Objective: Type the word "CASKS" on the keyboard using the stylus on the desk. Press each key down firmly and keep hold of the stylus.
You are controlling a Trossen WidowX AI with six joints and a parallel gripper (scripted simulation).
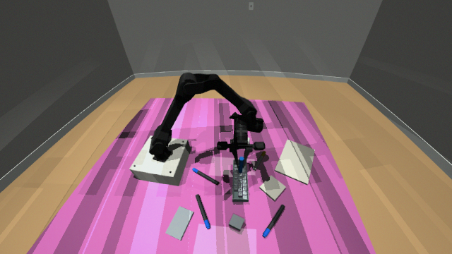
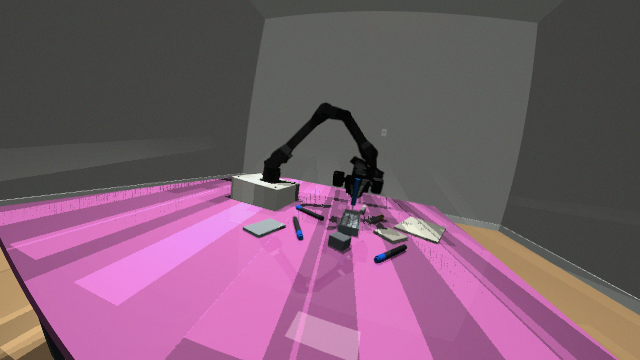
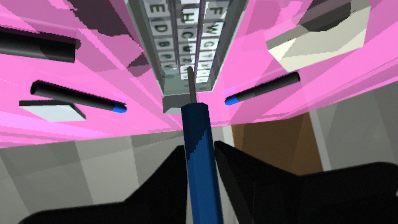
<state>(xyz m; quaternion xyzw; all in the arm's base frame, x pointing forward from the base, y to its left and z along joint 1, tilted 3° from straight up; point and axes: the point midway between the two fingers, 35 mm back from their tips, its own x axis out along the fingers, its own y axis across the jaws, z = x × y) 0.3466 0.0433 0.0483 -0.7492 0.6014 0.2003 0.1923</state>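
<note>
Now: the grey block 18 cm to the right of my gripper tip, 9 cm below it and 2 cm ahead of it. Round my gripper tip: stylus tip (5 cm below); blue stylus (1 cm below); white-and-yellow marker (13 cm to the left, 9 cm below, 8 cm ahead).
</note>
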